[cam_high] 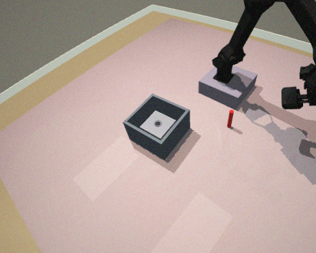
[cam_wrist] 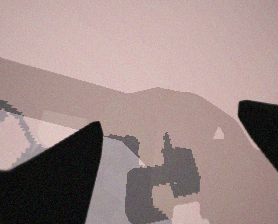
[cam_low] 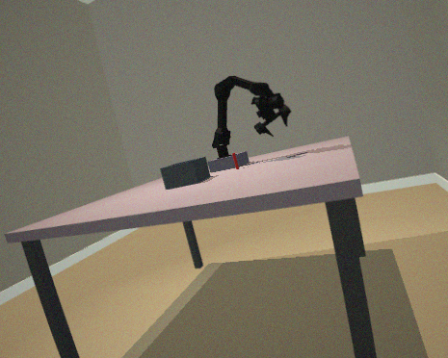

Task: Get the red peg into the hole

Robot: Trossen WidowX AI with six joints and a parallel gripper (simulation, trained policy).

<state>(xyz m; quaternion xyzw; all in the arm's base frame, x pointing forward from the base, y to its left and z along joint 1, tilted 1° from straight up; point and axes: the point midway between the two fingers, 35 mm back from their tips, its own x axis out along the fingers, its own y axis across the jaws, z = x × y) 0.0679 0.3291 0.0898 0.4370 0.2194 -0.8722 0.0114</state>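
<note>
The red peg is 12 cm ahead of my gripper tip, 22 cm to the right of it and 9 cm below it. Round my gripper tip: grey box: 29 cm ahead, 41 cm to the right, 10 cm below; then light grey plate: 29 cm ahead, 41 cm to the right, 8 cm below.
</note>
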